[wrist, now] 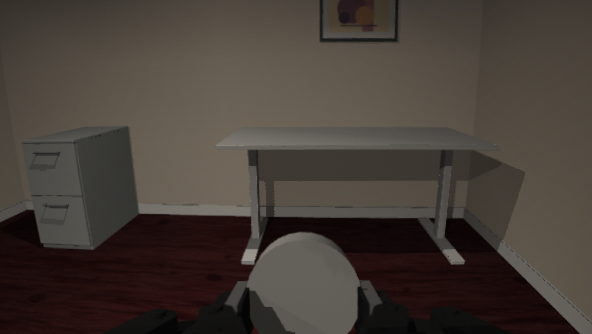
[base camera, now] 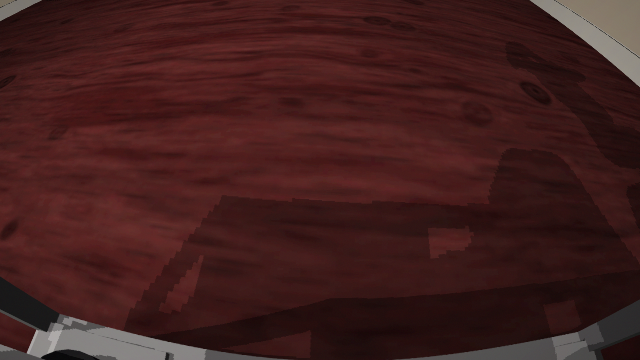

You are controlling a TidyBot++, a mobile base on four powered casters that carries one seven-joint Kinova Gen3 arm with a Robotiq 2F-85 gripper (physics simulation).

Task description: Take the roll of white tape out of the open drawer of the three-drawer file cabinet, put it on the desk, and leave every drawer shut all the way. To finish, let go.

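Note:
My gripper (wrist: pixel 303 301) is shut on the roll of white tape (wrist: pixel 304 280), a pale round disc whose flat side faces the wrist camera at the bottom middle of the wrist view. The white desk (wrist: pixel 350 137) stands across the room against the back wall, well apart from the gripper. The three-drawer file cabinet does not show in either view; the white cabinet (wrist: pixel 107 185) at the left of the wrist view has two drawer fronts, both flush. The base camera view shows neither gripper nor tape.
The desk's left leg (wrist: pixel 254 195) and right leg (wrist: pixel 443 195) stand on long feet. A side wall (wrist: pixel 540 115) is at the right. A framed picture (wrist: pixel 358 37) hangs above the desk. The dark red wooden floor (base camera: pixel 300 125) bears the robot's shadow, beyond the base's frame (base camera: pixel 115 336).

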